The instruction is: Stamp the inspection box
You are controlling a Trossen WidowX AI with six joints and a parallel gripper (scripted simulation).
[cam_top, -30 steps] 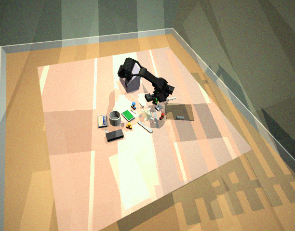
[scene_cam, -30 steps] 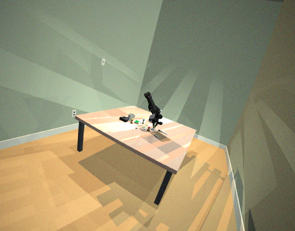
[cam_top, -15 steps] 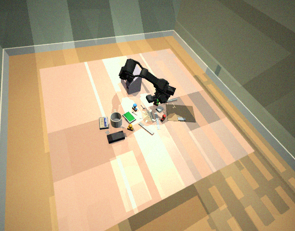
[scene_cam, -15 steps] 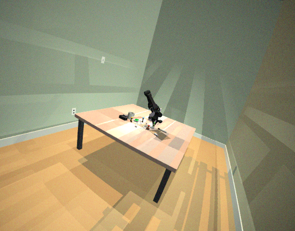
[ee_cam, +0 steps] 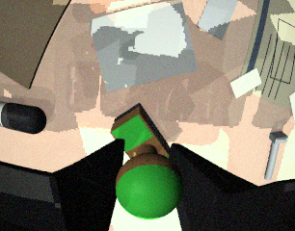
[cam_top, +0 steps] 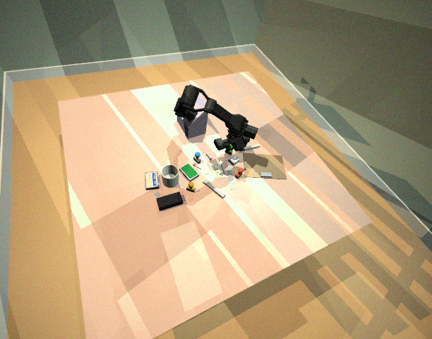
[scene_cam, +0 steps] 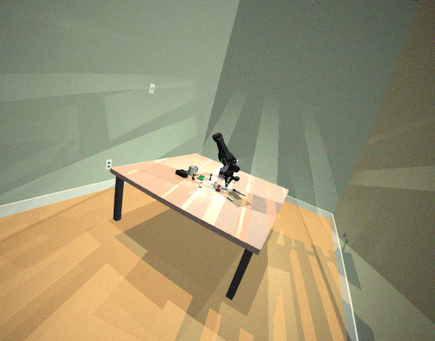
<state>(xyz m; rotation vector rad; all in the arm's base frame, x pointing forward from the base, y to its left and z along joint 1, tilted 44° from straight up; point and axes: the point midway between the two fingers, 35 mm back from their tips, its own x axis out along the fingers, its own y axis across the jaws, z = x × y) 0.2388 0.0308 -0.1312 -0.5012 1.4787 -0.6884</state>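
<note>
Now: the grey square plate 50 mm ahead of my gripper tip and 20 mm below it. From my gripper tip the other things lie so: marker 10 mm ahead, 120 mm to the left, 20 mm below; green stamp right at my gripper tip; white card 60 mm ahead, 110 mm to the right, 40 mm below.
</note>
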